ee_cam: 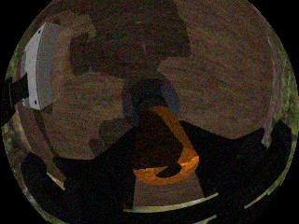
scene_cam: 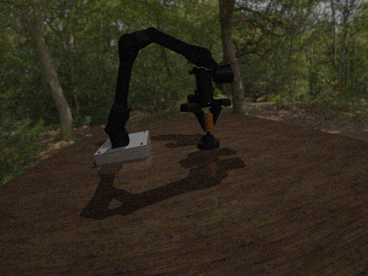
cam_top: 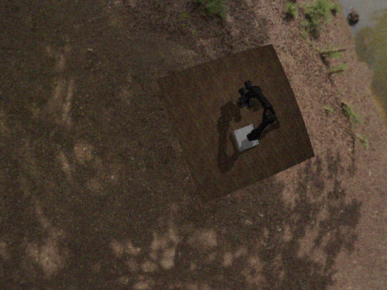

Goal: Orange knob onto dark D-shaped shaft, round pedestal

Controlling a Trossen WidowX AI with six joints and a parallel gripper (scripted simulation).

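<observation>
Now: the dark round pedestal 40 mm below my gripper tip. From my gripper tip the other things lie so: orange knob: 20 mm above.
</observation>
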